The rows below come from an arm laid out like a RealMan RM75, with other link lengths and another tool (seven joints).
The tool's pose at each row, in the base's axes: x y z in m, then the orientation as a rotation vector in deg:
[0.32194 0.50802 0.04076 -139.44 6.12 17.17]
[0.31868 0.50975 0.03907 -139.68 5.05 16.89]
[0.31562 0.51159 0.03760 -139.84 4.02 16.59]
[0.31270 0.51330 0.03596 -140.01 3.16 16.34]
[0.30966 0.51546 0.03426 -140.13 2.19 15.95]
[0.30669 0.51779 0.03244 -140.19 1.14 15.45]
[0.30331 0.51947 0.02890 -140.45 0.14 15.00]
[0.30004 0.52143 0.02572 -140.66 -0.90 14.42]
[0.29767 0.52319 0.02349 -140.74 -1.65 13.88]
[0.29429 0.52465 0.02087 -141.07 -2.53 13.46]
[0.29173 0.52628 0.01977 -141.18 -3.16 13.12]
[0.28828 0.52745 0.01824 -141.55 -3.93 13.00]
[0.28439 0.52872 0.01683 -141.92 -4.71 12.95]
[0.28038 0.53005 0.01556 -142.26 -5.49 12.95]
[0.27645 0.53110 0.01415 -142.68 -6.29 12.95]
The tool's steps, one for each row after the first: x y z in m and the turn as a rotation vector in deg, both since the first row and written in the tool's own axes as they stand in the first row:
[-0.00275 0.00022 0.00298 -0.27 -0.05 -0.83]
[-0.00536 0.00018 0.00582 -0.46 -0.08 -1.64]
[-0.00780 0.00033 0.00868 -0.65 -0.11 -2.32]
[-0.01033 0.00019 0.01190 -0.80 -0.07 -3.11]
[-0.01277 -0.00002 0.01530 -0.89 0.02 -3.99]
[-0.01519 0.00140 0.01965 -1.18 0.12 -4.81]
[-0.01759 0.00237 0.02389 -1.42 0.29 -5.69]
[-0.01935 0.00276 0.02712 -1.51 0.49 -6.37]
[-0.02199 0.00378 0.03064 -1.88 0.60 -7.08]
[-0.02421 0.00360 0.03298 -2.02 0.69 -7.61]
[-0.02718 0.00418 0.03551 -2.45 0.62 -8.16]
[-0.03061 0.00468 0.03811 -2.90 0.50 -8.69]
[-0.03420 0.00506 0.04065 -3.33 0.34 -9.21]
[-0.03767 0.00573 0.04311 -3.83 0.19 -9.73]

